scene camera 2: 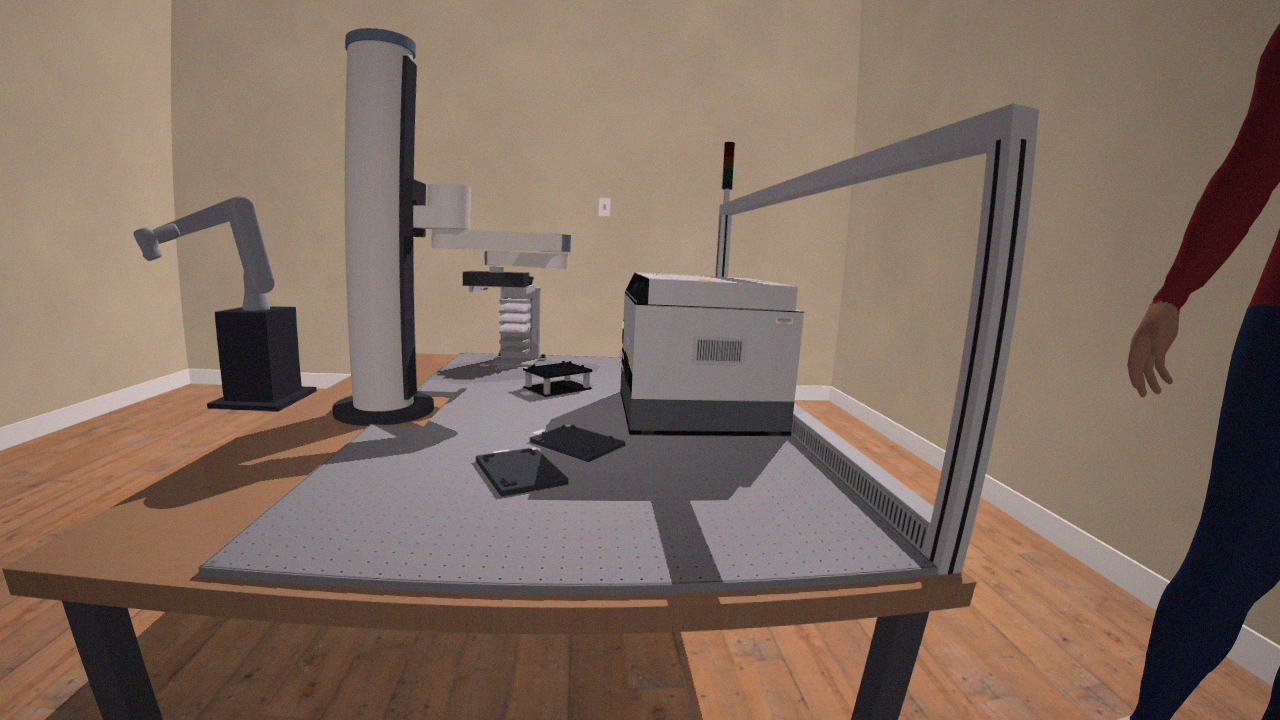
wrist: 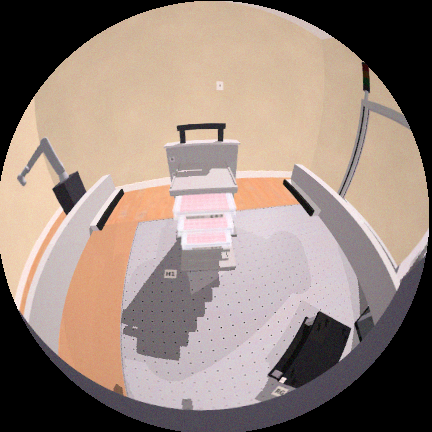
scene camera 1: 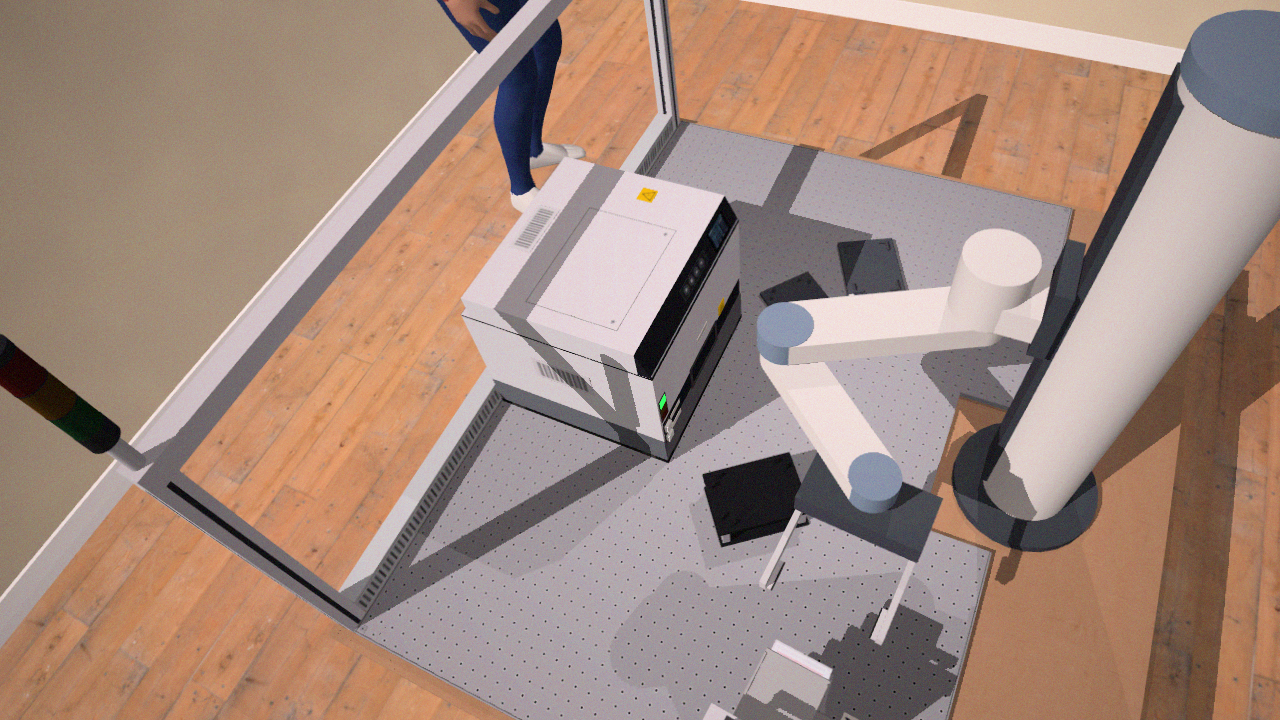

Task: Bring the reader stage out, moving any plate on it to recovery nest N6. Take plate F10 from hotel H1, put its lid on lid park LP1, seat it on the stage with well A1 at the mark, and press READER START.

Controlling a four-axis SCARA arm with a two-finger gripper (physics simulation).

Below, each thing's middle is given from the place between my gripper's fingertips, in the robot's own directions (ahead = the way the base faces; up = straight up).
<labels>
My gripper is now 690 mm to the left of the dark nest labelled LP1 (scene camera 2: 573, 441), 270 mm above it and 250 mm short of it.
</labels>
